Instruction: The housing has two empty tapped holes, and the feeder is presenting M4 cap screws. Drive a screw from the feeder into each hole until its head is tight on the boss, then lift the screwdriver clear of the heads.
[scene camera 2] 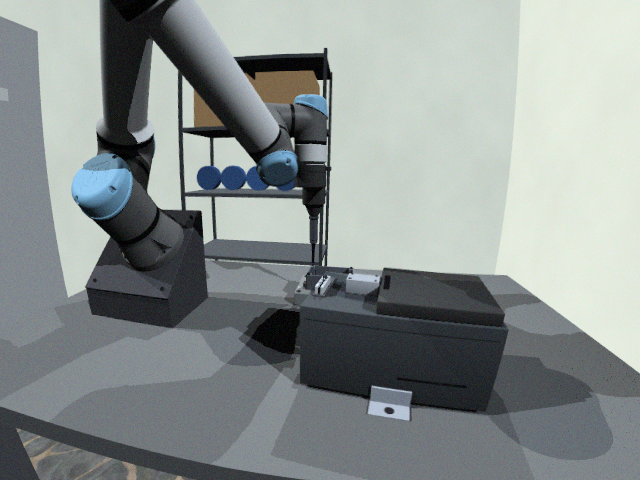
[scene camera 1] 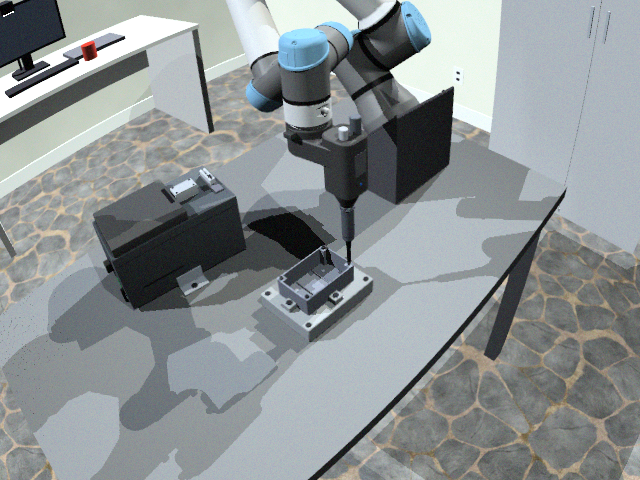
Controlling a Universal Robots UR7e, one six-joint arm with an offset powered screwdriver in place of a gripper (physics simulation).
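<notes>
The dark grey housing (scene camera 1: 319,299) (scene camera 2: 333,269) is an open box clamped on a light grey fixture plate (scene camera 1: 323,318) (scene camera 2: 300,290). My screwdriver (scene camera 1: 348,261) (scene camera 2: 313,264) is upright, with its thin black bit tip at the housing's back-right corner in scene camera 1. Whether the tip touches there, and whether a screw is on it, is too small to tell. The screwdriver has no fingers to judge. The dark feeder (scene camera 1: 186,258) (scene camera 2: 398,356) stands apart from the housing, with light metal parts on its top. In scene camera 2 the feeder partly hides the housing.
The arm's dark pedestal (scene camera 1: 424,149) (scene camera 2: 129,304) stands behind the screwdriver in scene camera 1. A small metal bracket (scene camera 1: 192,281) (scene camera 2: 390,396) sits at the feeder's foot. A shelf rack (scene camera 2: 180,155) stands beyond the table. A desk (scene camera 1: 173,77) is at the back left.
</notes>
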